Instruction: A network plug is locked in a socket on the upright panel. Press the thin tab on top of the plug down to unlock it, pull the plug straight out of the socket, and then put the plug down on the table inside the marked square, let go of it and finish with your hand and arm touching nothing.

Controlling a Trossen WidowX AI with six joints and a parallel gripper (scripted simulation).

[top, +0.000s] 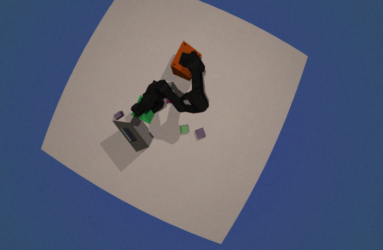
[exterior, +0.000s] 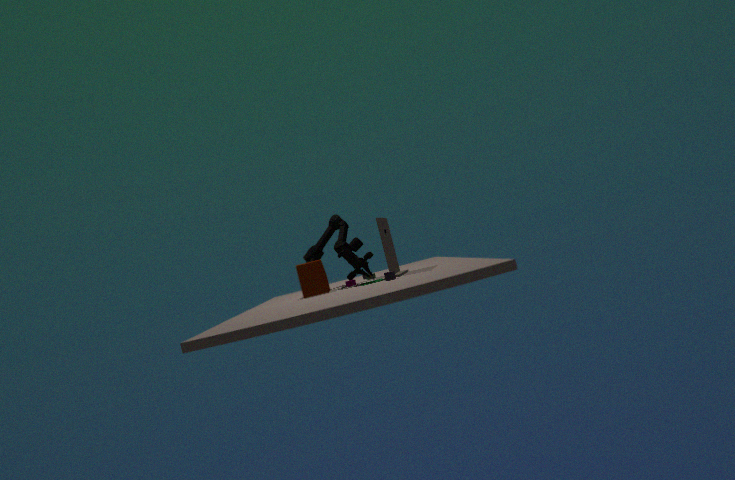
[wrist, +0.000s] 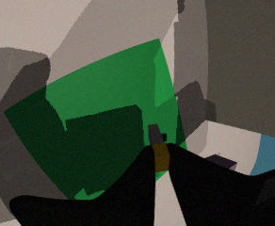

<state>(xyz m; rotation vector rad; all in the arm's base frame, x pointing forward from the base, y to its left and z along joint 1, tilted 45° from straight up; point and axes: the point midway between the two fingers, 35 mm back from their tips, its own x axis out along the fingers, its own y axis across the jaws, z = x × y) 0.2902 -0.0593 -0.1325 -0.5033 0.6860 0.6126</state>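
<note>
My gripper tip is now 30 mm above the green marked square and 10 mm past it. Also, from my gripper tip: network plug (right at my gripper tip); then upright grey panel (140 mm ahead, 120 mm above, 10 mm to the left).
</note>
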